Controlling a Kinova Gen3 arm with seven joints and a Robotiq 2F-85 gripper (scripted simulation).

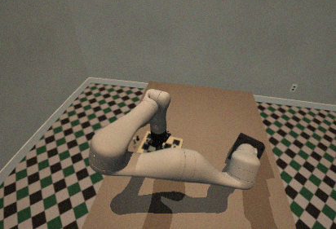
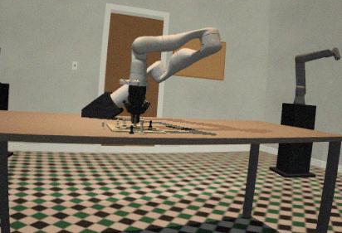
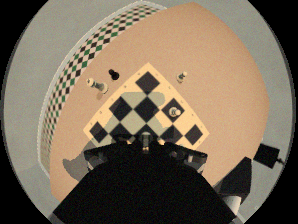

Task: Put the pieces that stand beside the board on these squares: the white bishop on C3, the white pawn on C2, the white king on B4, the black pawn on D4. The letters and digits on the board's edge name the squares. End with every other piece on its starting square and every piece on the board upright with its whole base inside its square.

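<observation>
Right now my hand is 40 mm above the chessboard.
</observation>
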